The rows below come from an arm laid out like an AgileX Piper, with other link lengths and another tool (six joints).
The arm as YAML. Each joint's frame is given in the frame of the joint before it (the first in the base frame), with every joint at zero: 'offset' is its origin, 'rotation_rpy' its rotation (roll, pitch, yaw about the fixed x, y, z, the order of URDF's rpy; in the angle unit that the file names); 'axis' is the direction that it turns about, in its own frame. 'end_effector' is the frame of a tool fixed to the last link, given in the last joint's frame.
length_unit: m
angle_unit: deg
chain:
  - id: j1
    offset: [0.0, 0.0, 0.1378]
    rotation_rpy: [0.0, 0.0, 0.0]
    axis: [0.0, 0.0, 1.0]
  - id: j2
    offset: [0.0, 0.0, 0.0]
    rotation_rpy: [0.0, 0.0, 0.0]
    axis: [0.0, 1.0, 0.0]
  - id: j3
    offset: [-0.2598, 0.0, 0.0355]
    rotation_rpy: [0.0, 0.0, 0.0]
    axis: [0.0, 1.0, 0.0]
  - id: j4
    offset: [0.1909, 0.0, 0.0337]
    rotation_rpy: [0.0, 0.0, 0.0]
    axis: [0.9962, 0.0, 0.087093]
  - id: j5
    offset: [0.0, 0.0, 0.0]
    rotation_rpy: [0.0, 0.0, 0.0]
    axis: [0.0, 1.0, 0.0]
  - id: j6
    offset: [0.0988, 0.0, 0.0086]
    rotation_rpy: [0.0, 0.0, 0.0]
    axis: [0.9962, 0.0, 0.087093]
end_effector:
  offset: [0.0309, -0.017, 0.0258]
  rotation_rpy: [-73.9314, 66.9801, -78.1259]
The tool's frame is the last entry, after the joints.
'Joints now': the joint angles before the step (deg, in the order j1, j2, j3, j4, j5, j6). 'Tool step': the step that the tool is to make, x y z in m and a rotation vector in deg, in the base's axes. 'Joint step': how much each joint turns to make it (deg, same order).
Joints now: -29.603 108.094 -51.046 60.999 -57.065 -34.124
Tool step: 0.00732 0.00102 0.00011 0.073 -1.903 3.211
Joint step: 0.001 0.000 0.105 -3.849 1.485 3.483
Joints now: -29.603 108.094 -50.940 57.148 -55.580 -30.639
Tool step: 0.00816 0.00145 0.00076 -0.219 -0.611 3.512
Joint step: 0.000 0.000 0.000 -3.978 1.475 2.209
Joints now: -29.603 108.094 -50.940 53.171 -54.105 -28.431
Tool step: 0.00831 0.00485 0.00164 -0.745 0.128 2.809
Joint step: 0.884 0.001 -0.001 -2.379 0.332 0.716
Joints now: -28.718 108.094 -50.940 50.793 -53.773 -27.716
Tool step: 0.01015 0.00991 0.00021 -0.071 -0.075 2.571
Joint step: 2.165 0.000 -0.001 -0.500 0.112 0.274
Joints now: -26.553 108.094 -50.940 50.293 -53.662 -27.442
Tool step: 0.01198 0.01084 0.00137 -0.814 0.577 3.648
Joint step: 2.059 0.000 0.000 -1.858 0.261 0.001
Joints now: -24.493 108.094 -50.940 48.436 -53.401 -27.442
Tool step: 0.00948 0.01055 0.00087 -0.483 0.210 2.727
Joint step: 2.049 0.000 -0.001 -0.857 0.001 -0.001
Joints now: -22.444 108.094 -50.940 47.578 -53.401 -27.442
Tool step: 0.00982 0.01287 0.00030 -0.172 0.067 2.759
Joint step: 2.521 0.000 0.000 -0.301 0.000 0.000
